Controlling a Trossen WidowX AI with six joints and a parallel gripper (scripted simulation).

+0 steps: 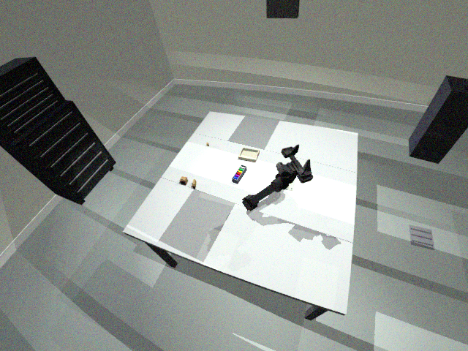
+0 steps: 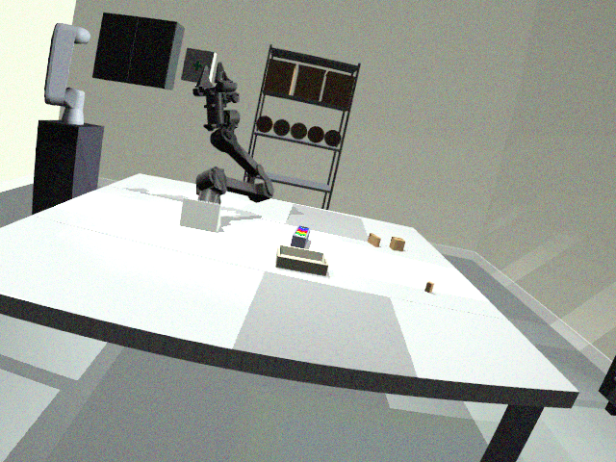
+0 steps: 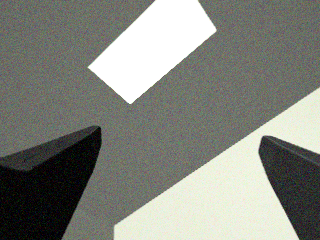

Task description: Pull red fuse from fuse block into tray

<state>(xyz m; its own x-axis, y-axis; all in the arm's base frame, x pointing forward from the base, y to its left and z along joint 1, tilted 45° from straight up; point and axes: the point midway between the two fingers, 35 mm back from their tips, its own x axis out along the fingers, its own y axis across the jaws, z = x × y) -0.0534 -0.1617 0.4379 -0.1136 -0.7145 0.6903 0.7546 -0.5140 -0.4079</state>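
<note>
My gripper tip is now 47 cm above the red fuse, 41 cm short of it and 13 cm to the left of it. Also, from my gripper tip: tray (50 cm below, 43 cm ahead, 34 cm to the right).
</note>
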